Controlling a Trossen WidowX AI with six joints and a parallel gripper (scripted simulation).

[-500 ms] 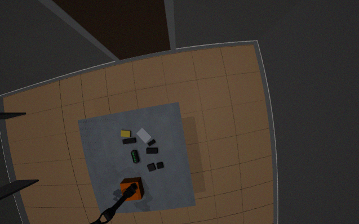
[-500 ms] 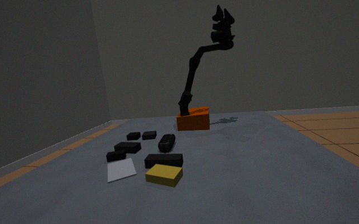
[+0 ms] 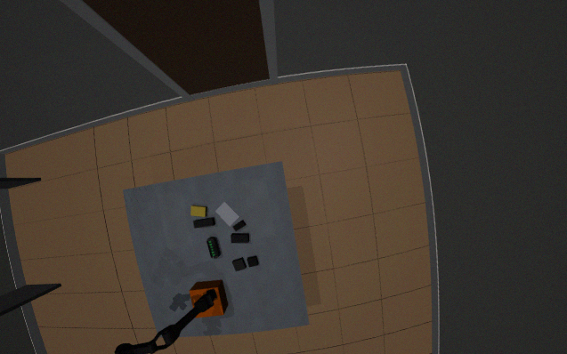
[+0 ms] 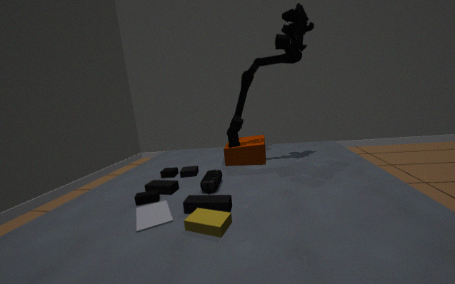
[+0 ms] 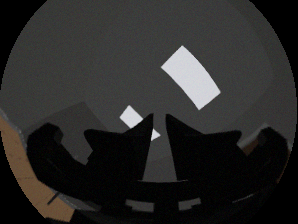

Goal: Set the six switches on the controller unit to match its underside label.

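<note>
Now: gripper tip 760 mm above the black module, 490 mm short of it and 480 mm to the left of it. Also, from my gripper tip: yellow block 760 mm below, 590 mm ahead, 470 mm to the right; white plate 770 mm below, 660 mm to the right, 500 mm ahead.
</note>
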